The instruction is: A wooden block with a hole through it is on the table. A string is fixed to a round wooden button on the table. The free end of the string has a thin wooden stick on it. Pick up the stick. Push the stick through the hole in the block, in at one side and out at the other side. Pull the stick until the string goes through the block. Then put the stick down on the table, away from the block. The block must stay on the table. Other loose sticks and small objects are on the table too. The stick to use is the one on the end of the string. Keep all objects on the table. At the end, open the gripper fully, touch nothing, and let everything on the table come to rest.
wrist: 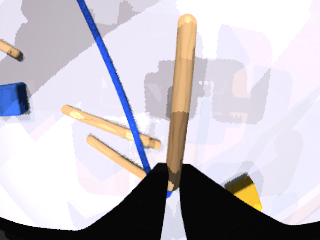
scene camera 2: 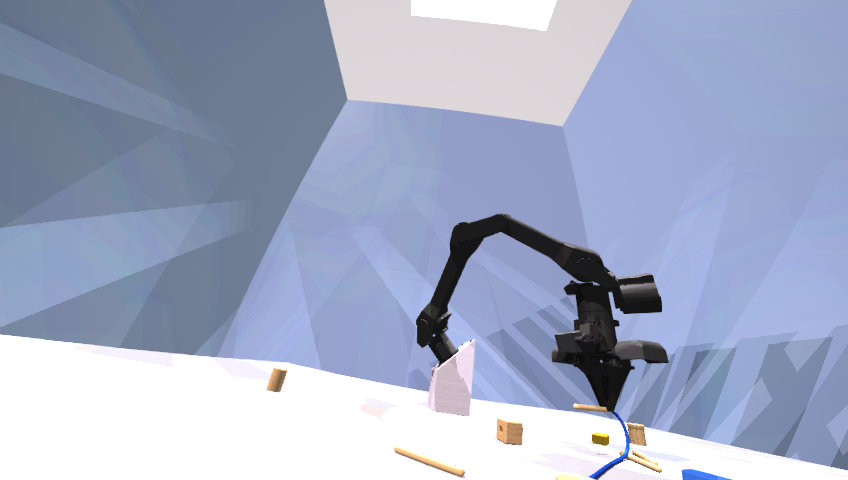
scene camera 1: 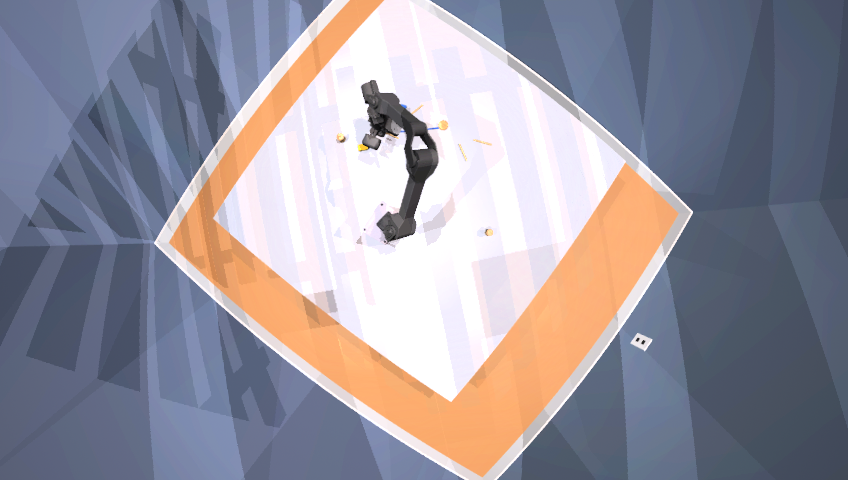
Labels:
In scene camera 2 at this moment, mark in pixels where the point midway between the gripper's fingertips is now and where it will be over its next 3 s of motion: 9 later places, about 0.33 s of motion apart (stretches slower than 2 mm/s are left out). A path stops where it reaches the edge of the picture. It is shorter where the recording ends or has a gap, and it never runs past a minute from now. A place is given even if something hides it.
My gripper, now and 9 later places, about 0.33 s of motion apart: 607,410; 613,411; 619,412; 622,412; 619,417; 614,422; 608,427; 602,431; 596,435; 592,437

